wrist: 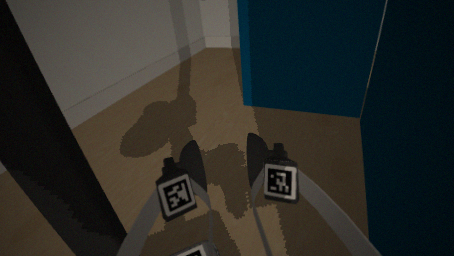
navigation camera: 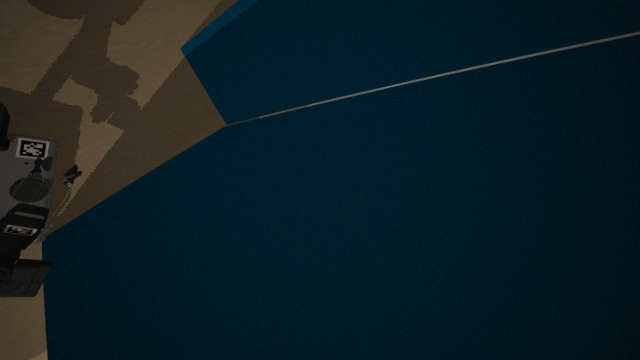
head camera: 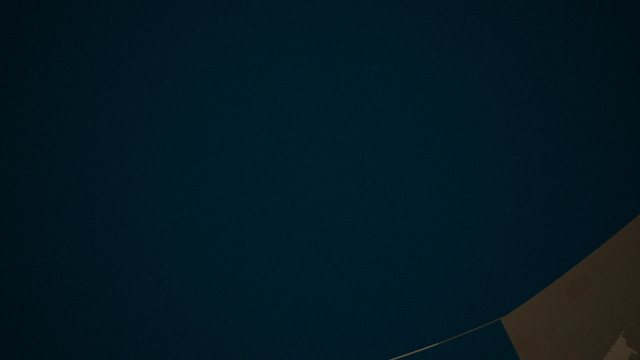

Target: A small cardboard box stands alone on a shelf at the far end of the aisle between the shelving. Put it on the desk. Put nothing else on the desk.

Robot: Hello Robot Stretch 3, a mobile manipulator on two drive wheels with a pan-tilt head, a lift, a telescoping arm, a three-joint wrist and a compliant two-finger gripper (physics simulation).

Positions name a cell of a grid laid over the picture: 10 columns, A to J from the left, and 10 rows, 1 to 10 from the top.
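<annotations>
I can see my gripper in the wrist view (E7), and my gripper is visible in the navigation camera view (A5) as well. In the head camera view, my gripper is out of frame.
</annotations>
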